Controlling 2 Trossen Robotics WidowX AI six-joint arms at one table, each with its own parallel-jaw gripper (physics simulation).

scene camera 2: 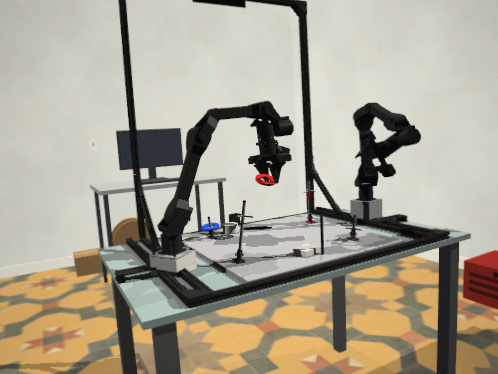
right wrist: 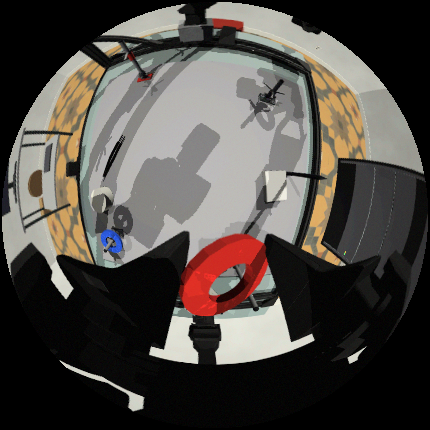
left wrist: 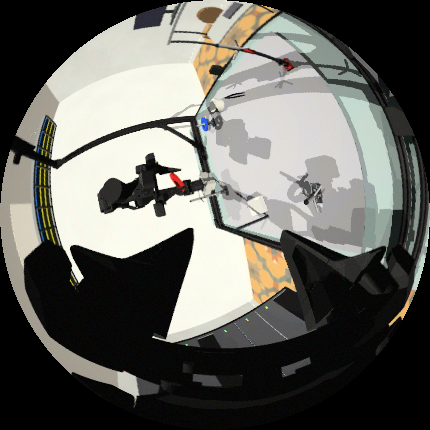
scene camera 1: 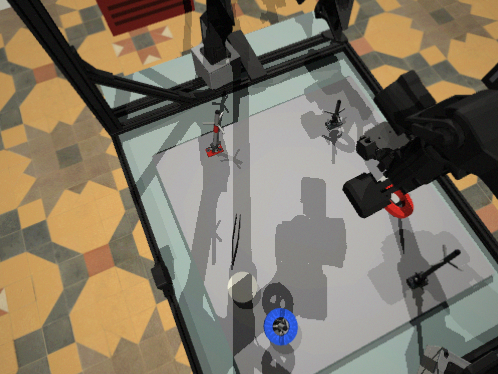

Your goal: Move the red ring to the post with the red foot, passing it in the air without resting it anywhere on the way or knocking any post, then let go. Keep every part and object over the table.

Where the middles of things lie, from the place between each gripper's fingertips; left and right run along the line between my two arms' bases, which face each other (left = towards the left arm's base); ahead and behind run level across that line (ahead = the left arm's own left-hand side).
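The red ring [right wrist: 195,280] is 20 mm below my left hand, 340 mm to the right of it and 140 mm behind it. As for the blue ring [scene camera 1: 279,312], that's 410 mm to the right of my left hand, 410 mm behind it, and 220 mm below it.
My right hand is 3 cm to the left of the red ring and 2 cm below it. And the blue ring, if you count from my right hand, is 10 cm to the right, 27 cm behind and 18 cm below.
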